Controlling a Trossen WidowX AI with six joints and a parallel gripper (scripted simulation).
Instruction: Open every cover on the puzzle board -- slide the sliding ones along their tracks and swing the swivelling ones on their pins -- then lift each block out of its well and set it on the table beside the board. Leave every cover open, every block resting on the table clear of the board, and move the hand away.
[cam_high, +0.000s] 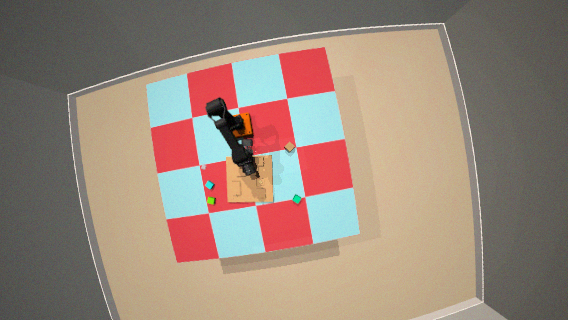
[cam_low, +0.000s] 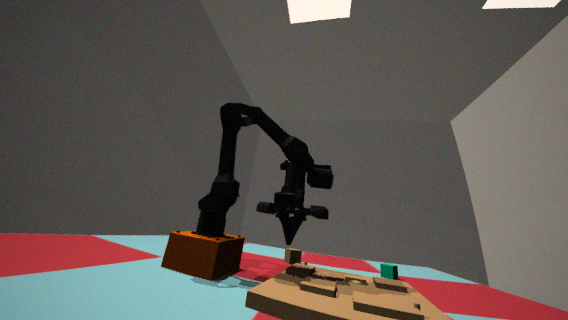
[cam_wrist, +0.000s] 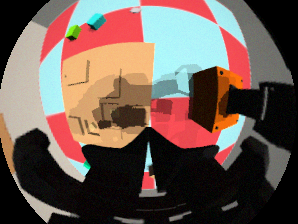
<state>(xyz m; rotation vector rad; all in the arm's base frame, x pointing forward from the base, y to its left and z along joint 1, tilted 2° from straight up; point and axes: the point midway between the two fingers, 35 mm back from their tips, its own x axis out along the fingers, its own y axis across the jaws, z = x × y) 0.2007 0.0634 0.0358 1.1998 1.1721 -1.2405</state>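
The tan puzzle board is 14 cm ahead of my gripper tip, 3 cm to the right of it and 6 cm below it. From my gripper tip the other things lie so: brown block: 5 cm behind, 24 cm to the left, 6 cm below; then cyan block: 17 cm ahead, 29 cm to the right, 7 cm below; then bright green block: 27 cm ahead, 29 cm to the right, 7 cm below.
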